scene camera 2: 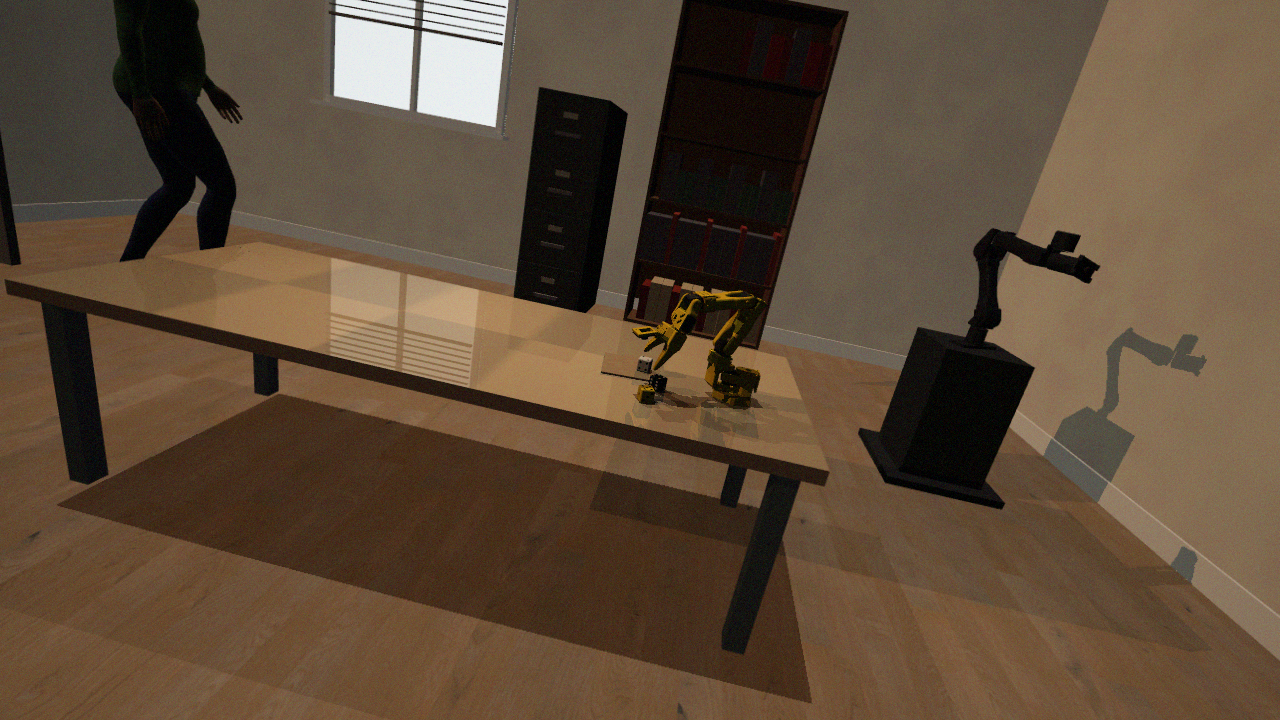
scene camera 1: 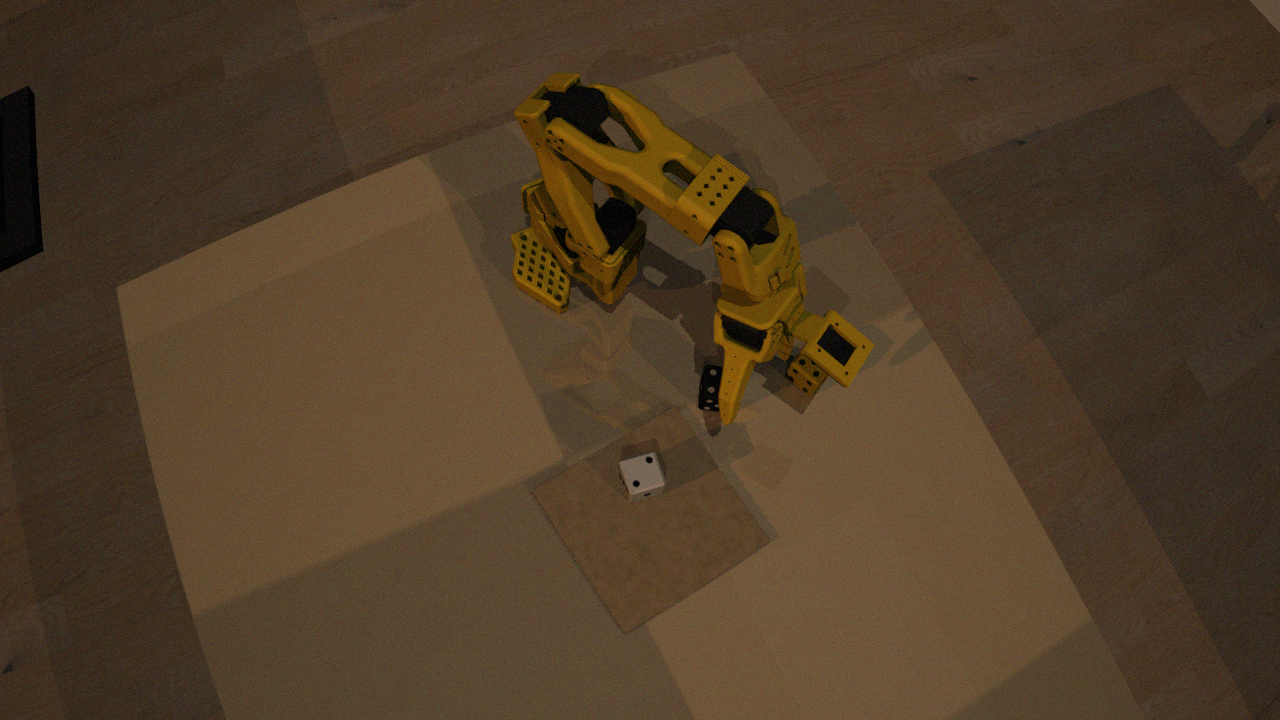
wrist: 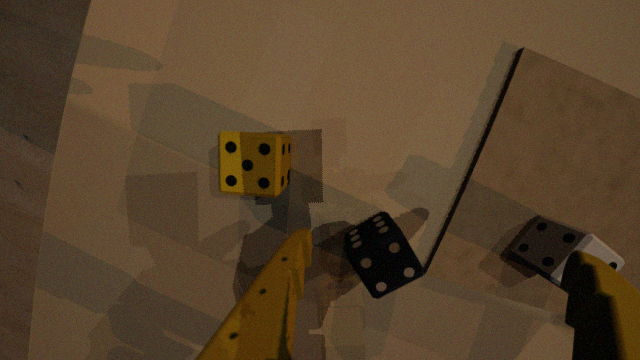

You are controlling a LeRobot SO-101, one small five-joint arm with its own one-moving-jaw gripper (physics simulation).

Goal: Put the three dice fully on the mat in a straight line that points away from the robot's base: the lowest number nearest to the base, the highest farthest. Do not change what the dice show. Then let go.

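Where they show: hand at its tool point: (scene camera 2: pixel 654 367) (scene camera 1: pixel 782 357) (wrist: pixel 310 242); arm's base at its link origin: (scene camera 2: pixel 722 394) (scene camera 1: pixel 580 278).
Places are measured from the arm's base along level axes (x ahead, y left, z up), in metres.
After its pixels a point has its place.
The white die (scene camera 1: pixel 641 475) @[y -0.037, x 0.197, z 0.034 m] (scene camera 2: pixel 644 365) @[y -0.020, x 0.194, z 0.021 m] (wrist: pixel 545 245) @[y -0.019, x 0.196, z 0.020 m] shows two on top. It sits on the brown mat (scene camera 1: pixel 653 564) @[y -0.055, x 0.261, z 0.004 m] (wrist: pixel 565 130) @[y -0.008, x 0.259, z 0.004 m], towards the base-side corner. The black die (scene camera 1: pixel 708 388) @[y 0.046, x 0.152, z 0.030 m] (scene camera 2: pixel 657 383) @[y 0.077, x 0.152, z 0.020 m] (wrist: pixel 385 255) @[y 0.063, x 0.158, z 0.030 m] seems to show four on top and lies off the mat, close to its corner. A jaw partly covers it in scene camera 1. The yellow die (scene camera 1: pixel 805 374) @[y 0.128, x 0.176, z 0.029 m] (scene camera 2: pixel 646 394) @[y 0.156, x 0.168, z 0.021 m] (wrist: pixel 252 165) @[y 0.138, x 0.170, z 0.030 m] shows five on top and lies off the mat, farther out. My gripper (wrist: pixel 440 245) is open and empty above the table, its jaws apart with the black die seen beyond the gap.
The yellow arm's base (scene camera 1: pixel 617 273) @[y 0.009, x 0.053, z 0.086 m] (scene camera 2: pixel 733 389) @[y 0.010, x -0.020, z 0.022 m] stands on the table (scene camera 1: pixel 313 402) @[y -0.266, x 0.012, z 0.000 m] (scene camera 2: pixel 402 331) @[y 0.060, x 0.757, z 0.000 m]. The table's edge runs past the yellow die's side. A filing cabinet (scene camera 2: pixel 568 205), a bookshelf and a dark robot on a pedestal (scene camera 2: pixel 953 416) stand away from the table.
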